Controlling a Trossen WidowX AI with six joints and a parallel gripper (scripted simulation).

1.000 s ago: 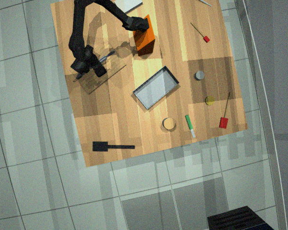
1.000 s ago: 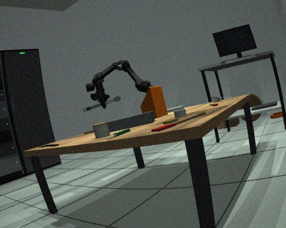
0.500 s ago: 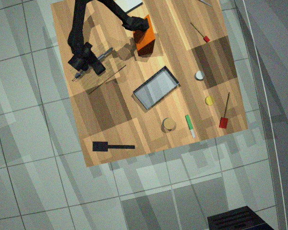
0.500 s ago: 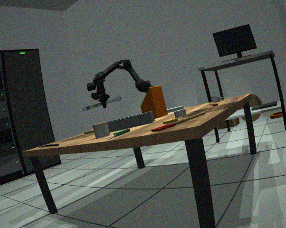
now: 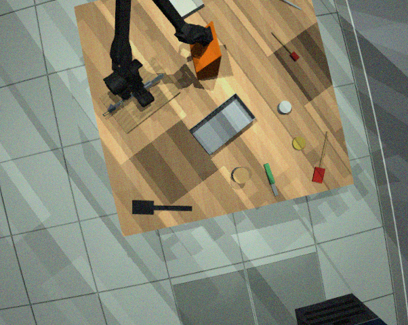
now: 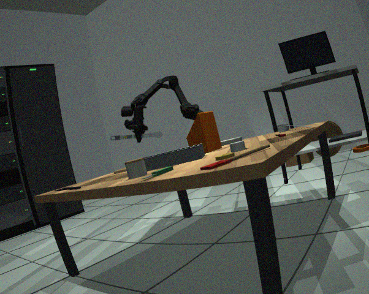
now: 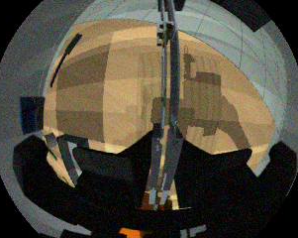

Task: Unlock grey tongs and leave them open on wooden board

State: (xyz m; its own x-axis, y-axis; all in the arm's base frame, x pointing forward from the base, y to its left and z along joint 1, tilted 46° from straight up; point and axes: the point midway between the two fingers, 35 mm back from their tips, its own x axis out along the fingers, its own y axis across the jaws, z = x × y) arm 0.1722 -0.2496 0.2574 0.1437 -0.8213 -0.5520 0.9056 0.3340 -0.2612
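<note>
My gripper tip is now 50 mm past the wooden board, 30 mm to the left of it and 140 mm above it. The rest, counted from my gripper tip: black spatula: 550 mm ahead, 70 mm to the right, 140 mm below; grey roasting tin: 210 mm ahead, 360 mm to the left, 110 mm below; white cylinder: 190 mm ahead, 700 mm to the left, 130 mm below.
</note>
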